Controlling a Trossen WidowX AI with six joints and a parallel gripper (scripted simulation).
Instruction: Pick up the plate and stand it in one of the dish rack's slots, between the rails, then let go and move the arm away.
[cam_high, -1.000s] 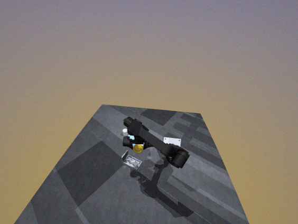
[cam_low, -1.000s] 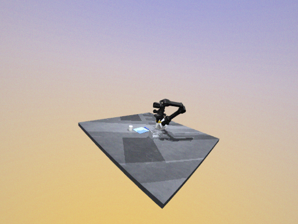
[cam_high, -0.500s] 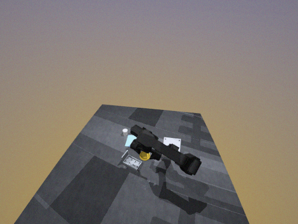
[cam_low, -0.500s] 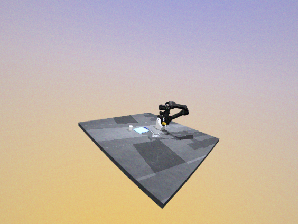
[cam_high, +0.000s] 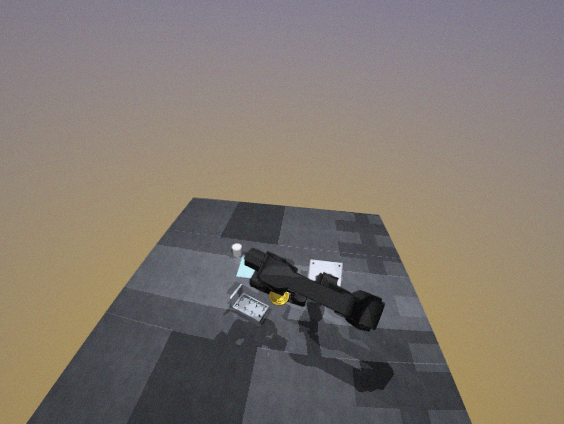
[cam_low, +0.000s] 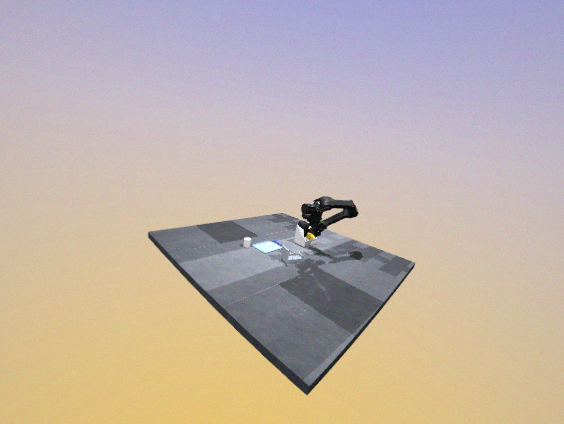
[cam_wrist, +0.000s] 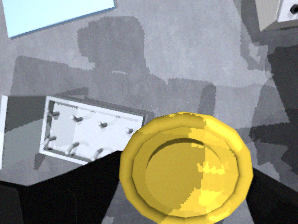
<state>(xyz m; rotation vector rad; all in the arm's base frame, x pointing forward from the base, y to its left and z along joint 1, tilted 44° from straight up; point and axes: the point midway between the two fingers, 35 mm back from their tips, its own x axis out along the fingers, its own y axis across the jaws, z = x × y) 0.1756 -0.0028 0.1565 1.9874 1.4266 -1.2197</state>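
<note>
My gripper tip is now 11 cm short of the grey dish rack, 10 cm above it and 2 cm to the left of it. The rest, counted from my gripper tip: yellow plate (1 cm above); light blue mat (23 cm to the right, 12 cm below, 10 cm ahead); blue utensil (24 cm to the right, 12 cm below, 2 cm behind).
</note>
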